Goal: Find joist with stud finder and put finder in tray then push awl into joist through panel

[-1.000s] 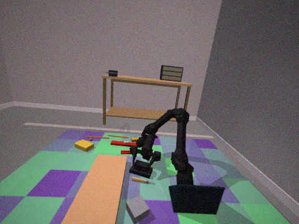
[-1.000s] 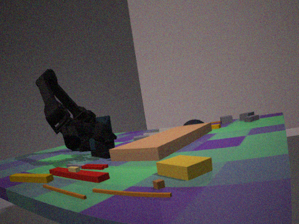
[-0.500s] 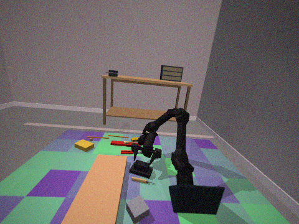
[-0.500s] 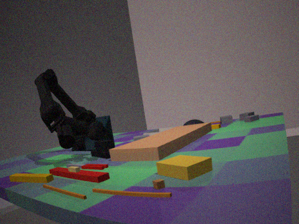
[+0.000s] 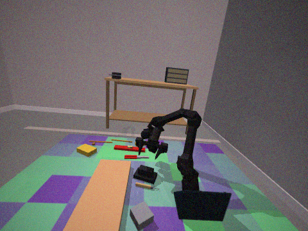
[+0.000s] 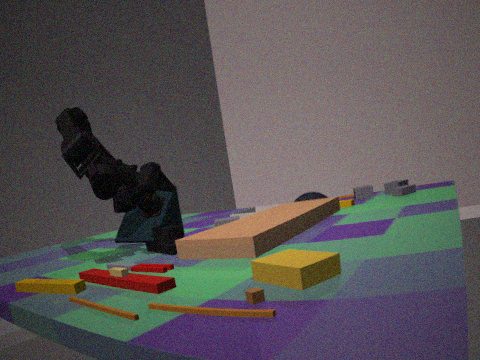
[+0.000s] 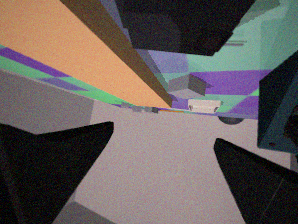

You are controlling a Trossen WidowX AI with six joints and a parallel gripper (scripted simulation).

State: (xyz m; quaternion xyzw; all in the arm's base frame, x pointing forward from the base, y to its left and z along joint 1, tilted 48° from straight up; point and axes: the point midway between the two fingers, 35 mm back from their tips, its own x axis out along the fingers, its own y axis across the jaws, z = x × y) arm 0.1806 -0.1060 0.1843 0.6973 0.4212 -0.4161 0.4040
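My gripper tip is 20 mm past the stud finder, 10 mm to the left of it and 100 mm above it. Round my gripper tip: yellow block 390 mm ahead, 250 mm to the right, 120 mm below; then awl 20 mm behind, 70 mm to the left, 130 mm below.
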